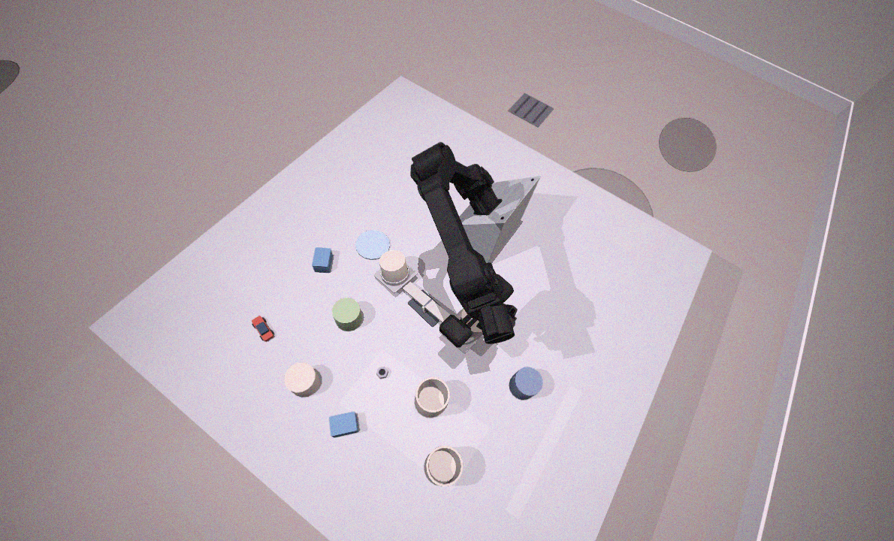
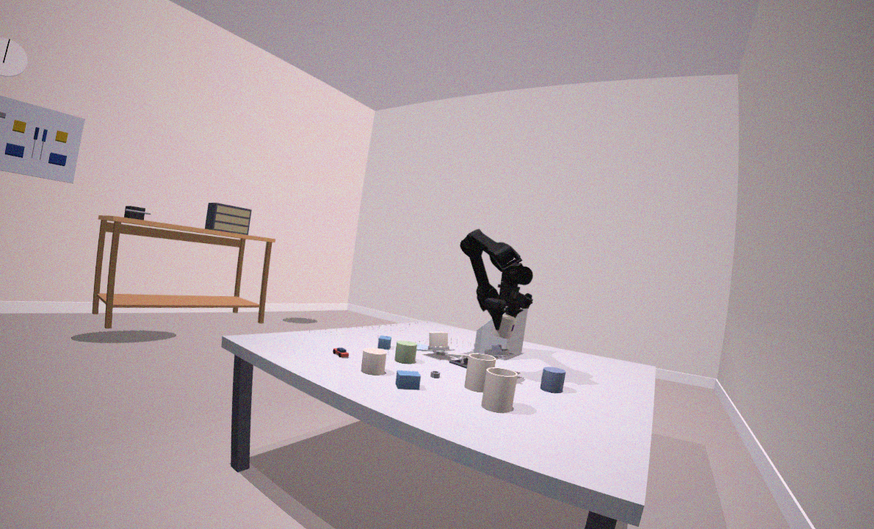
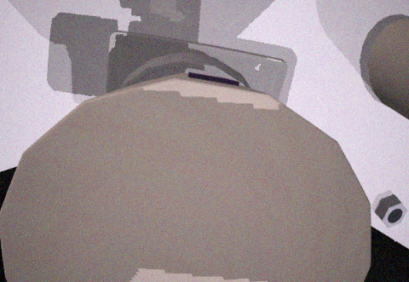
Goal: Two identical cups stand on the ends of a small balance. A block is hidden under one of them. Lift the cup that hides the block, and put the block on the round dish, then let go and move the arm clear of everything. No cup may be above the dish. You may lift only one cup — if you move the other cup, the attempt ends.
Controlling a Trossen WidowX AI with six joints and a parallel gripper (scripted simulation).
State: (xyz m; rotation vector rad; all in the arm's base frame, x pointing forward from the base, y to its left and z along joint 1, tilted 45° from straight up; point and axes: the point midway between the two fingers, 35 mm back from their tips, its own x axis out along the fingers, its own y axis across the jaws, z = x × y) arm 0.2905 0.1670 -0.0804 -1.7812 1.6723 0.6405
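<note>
Now: gripper tip 70 mm above the grey block and 10 mm to the left of it. The rest, counted from my gripper tip: blue cylinder (180 mm to the left, 120 mm below, 10 mm behind); then dark piece (200 mm ahead, 150 mm below, 100 mm to the right); then balance (140 mm to the right, 120 mm below, 10 mm behind).
</note>
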